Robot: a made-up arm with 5 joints. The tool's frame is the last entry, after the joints. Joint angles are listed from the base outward.
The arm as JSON. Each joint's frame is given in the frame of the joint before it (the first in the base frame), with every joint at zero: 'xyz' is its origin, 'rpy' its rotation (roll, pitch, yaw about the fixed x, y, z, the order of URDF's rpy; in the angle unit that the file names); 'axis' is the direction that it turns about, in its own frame. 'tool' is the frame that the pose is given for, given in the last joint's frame.
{
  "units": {
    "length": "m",
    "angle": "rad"
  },
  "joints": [
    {
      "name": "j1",
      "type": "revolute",
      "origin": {
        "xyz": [
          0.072,
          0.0,
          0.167
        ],
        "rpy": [
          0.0,
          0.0,
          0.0
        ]
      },
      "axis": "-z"
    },
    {
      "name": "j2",
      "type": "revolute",
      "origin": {
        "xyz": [
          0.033,
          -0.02,
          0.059
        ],
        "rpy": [
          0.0,
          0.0,
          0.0
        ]
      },
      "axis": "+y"
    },
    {
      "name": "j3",
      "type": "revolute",
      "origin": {
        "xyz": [
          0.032,
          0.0,
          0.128
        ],
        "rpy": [
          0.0,
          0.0,
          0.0
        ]
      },
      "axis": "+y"
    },
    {
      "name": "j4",
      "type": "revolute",
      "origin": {
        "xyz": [
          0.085,
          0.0,
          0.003
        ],
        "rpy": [
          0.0,
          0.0,
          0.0
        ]
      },
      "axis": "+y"
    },
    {
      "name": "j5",
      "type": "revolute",
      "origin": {
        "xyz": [
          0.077,
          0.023,
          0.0
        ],
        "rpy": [
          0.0,
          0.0,
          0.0
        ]
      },
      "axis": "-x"
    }
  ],
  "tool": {
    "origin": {
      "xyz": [
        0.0,
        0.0,
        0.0
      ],
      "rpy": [
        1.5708,
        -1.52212,
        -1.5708
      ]
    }
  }
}
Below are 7 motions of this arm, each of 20 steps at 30 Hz.
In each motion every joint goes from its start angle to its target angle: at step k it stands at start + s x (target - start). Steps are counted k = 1, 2, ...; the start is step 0. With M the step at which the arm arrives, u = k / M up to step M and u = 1 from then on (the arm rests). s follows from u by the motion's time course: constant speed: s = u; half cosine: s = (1 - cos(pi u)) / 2; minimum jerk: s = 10 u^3 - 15 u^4 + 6 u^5.
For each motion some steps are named. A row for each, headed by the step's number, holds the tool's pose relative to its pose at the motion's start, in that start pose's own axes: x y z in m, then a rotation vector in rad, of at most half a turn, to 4 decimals.
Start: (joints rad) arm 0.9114 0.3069 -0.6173 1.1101 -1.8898
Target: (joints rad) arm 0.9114 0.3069 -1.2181 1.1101 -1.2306
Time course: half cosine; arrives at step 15
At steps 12, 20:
12: -0.0168 0.0437 0.0562 0.5501 0.0383 0.5813
20: -0.0179 0.0465 0.0634 0.6111 0.0233 0.6390

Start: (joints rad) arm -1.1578 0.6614 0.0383 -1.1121 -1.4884
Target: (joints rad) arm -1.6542 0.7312 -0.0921 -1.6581 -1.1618
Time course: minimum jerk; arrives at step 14
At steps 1, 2, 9, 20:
1: -0.0004 0.0001 0.0000 0.0020 0.0014 0.0004
2: -0.0031 0.0011 -0.0001 0.0145 0.0100 0.0029
9: -0.0935 0.0400 0.0205 0.4924 0.2277 0.0144
20: -0.1182 0.0543 0.0365 0.6538 0.2555 -0.0176

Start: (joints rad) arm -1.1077 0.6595 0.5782 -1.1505 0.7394
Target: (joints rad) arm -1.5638 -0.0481 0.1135 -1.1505 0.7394
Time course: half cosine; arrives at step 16
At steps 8, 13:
8: 0.1139 -0.0241 0.0209 -0.1972 -0.5941 -0.0473
13: 0.1876 -0.0536 0.0845 -0.3694 -1.0663 -0.1904

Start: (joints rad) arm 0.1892 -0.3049 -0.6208 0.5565 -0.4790
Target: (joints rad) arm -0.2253 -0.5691 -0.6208 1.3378 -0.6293
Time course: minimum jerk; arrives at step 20
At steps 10, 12, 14, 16, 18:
10: -0.0175 0.0192 0.0294 0.0325 0.3259 -0.1239
12: -0.0226 0.0236 0.0426 0.0418 0.4466 -0.1553
14: -0.0262 0.0260 0.0546 0.0485 0.5489 -0.1758
16: -0.0284 0.0270 0.0631 0.0524 0.6186 -0.1864
18: -0.0294 0.0272 0.0671 0.0540 0.6513 -0.1905

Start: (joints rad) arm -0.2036 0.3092 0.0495 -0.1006 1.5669
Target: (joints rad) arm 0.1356 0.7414 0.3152 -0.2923 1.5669
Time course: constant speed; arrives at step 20
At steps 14, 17, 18, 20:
14: -0.0643 0.0815 -0.0123 0.3408 0.2347 -0.1006
17: -0.0763 0.0994 -0.0090 0.4131 0.2807 -0.1324
18: -0.0801 0.1053 -0.0075 0.4371 0.2957 -0.1438
20: -0.0873 0.1172 -0.0038 0.4849 0.3249 -0.1677

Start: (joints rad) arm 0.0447 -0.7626 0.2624 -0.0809 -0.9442
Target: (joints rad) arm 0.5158 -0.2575 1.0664 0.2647 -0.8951
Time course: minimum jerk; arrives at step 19
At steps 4, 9, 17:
4: -0.0058 -0.0155 -0.0033 -0.1066 0.0375 0.0190
9: -0.0284 -0.1039 0.0099 -0.7360 0.2360 0.0659
17: -0.0431 -0.1737 0.0962 -1.6098 0.4912 -0.0866

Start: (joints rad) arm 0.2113 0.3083 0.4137 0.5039 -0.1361
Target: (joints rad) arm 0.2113 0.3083 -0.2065 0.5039 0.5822
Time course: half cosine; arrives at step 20
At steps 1, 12, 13, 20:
1: 0.0006 0.0001 0.0002 0.0007 -0.0038 0.0044
12: 0.0547 0.0102 0.0294 -0.0206 -0.4091 0.4636
13: 0.0600 0.0112 0.0340 -0.0348 -0.4546 0.5132
20: 0.0777 0.0145 0.0533 -0.1099 -0.6238 0.6947

